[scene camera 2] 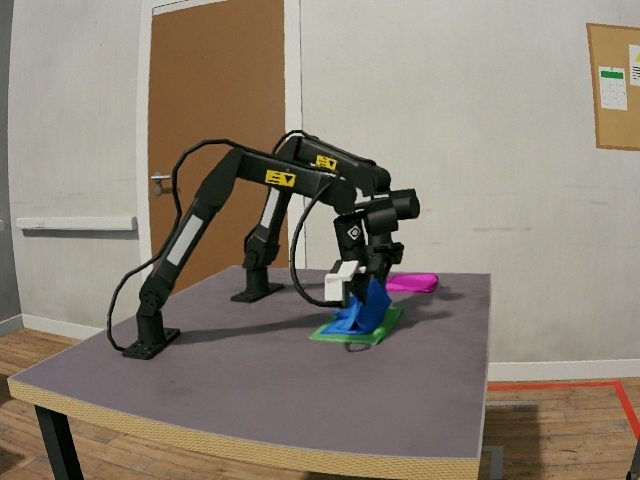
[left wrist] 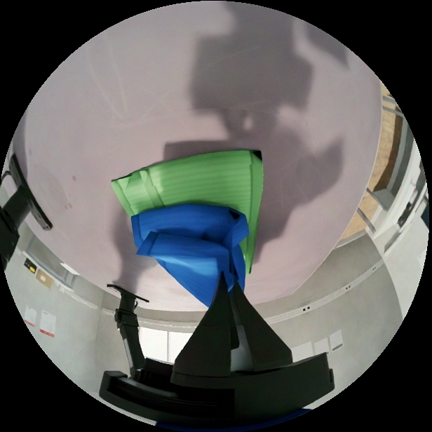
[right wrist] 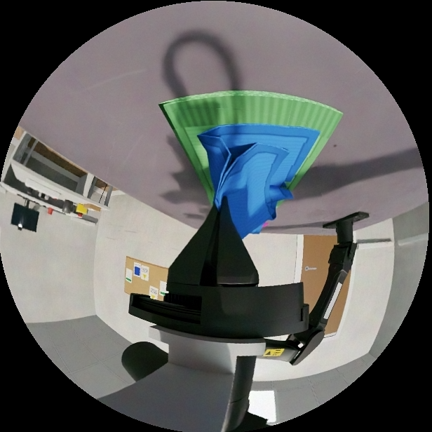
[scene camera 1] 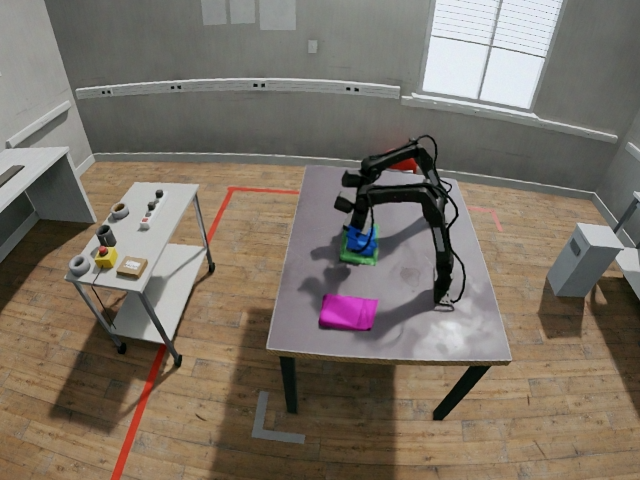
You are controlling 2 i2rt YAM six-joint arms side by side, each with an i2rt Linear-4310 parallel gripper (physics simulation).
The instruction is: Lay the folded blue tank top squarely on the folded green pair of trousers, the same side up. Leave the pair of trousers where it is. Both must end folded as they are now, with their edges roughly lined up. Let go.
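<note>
The folded green trousers lie flat on the table. The blue tank top is over them, its lower part resting on the green and its upper part pulled up, bent and creased. A green border shows around much of it. My left gripper is shut on an upper edge of the tank top. My right gripper is shut on another part of its raised edge. The two grippers are close together, low above the trousers. The exact pinched cloth is partly hidden by the fingers.
A folded magenta cloth lies on the same table, apart from the trousers. The arms' bases are bolted along one side of the table. A white cart with small items stands on the floor at the left in scene camera 1.
</note>
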